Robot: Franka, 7 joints.
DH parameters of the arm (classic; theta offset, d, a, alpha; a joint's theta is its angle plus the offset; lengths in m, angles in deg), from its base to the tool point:
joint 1: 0 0.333 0 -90
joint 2: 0 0 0 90
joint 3: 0 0.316 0.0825 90
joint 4: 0 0 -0.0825 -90
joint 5: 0 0.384 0 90
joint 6: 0 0 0.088 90
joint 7: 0 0.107 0 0
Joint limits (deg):
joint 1: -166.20..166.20
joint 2: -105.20..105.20
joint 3: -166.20..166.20
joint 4: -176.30..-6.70
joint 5: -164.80..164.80
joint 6: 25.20..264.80
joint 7: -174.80..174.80
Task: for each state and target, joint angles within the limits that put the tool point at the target. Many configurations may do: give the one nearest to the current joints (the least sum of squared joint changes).
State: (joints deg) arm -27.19 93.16 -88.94 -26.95 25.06 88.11 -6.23
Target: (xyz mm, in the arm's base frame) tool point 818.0 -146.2 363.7
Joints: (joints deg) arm 2.00 85.57 -89.41 -12.96 26.33 110.95 -6.23
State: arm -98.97 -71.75 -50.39 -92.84 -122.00 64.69 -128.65
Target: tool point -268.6 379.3 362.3
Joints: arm -127.55 -78.70 -72.09 -133.95 -101.45 43.65 -128.65
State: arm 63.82 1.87 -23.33 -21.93 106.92 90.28 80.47
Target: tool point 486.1 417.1 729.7
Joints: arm 49.61 24.30 -31.15 -57.97 92.50 72.63 80.47
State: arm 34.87 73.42 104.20 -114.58 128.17 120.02 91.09
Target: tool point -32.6 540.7 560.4
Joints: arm 13.47 81.41 107.34 -123.63 126.61 118.27 91.09
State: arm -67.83 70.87 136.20 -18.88 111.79 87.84 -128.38
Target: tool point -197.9 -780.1 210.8
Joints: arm -99.94 103.23 141.16 -6.70 116.94 95.40 -128.38
